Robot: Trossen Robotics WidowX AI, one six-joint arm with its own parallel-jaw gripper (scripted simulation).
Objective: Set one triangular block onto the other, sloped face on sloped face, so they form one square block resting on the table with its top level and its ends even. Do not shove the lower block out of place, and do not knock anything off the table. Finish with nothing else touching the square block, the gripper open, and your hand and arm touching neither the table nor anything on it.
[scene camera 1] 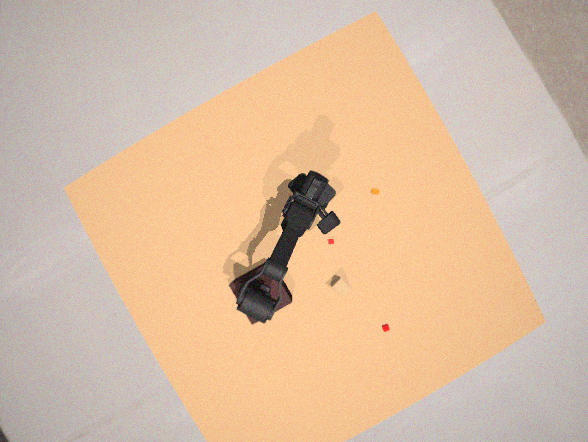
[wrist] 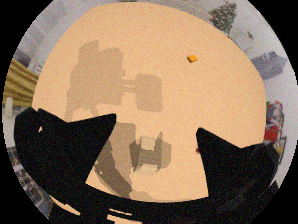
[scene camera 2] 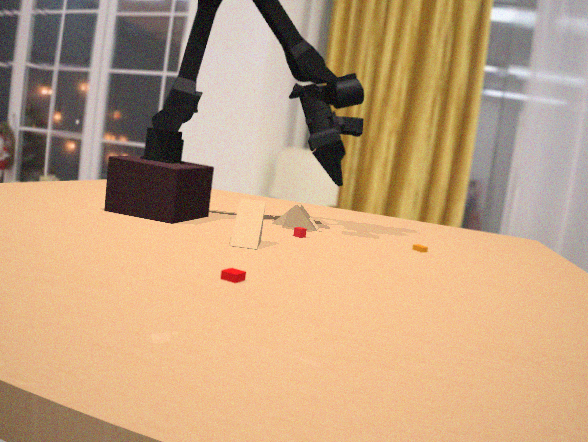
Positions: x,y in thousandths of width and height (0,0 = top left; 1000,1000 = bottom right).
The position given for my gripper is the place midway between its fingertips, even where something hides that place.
Labels:
my gripper: scene camera 1 548,454; wrist 532,560; scene camera 2 577,420

